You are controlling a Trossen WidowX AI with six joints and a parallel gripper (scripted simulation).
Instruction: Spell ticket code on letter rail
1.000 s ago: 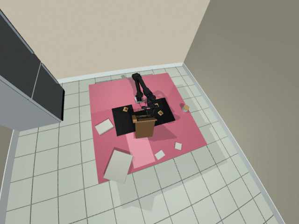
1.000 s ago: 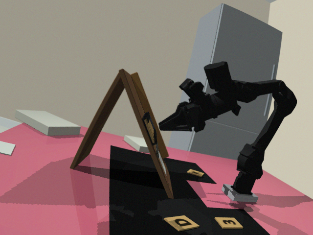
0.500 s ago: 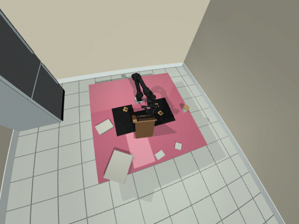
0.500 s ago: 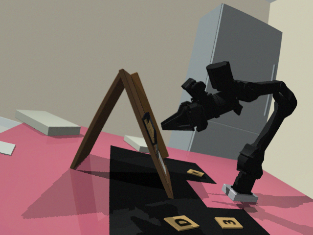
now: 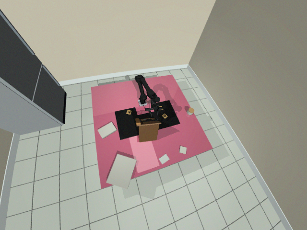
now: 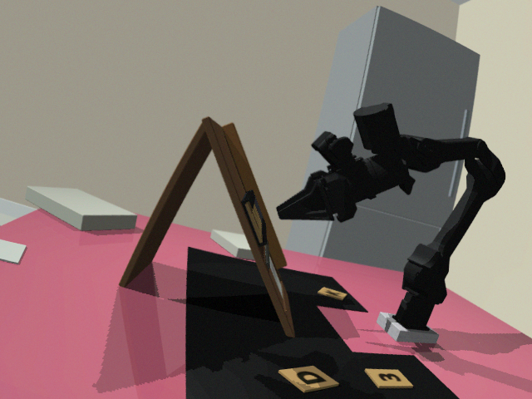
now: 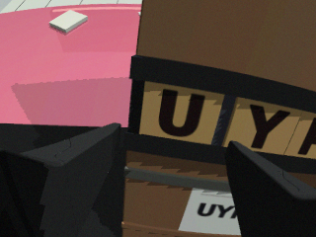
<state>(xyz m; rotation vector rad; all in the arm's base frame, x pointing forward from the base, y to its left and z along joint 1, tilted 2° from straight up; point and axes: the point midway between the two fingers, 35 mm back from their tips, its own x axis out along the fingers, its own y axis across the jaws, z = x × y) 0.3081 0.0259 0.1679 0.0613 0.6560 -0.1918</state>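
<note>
My gripper tip is 40 mm past the white ticket, 60 mm to the left of it and 100 mm above it. From my gripper tip the other things lie so: black mat: 130 mm behind, 30 mm to the right, 180 mm below.
</note>
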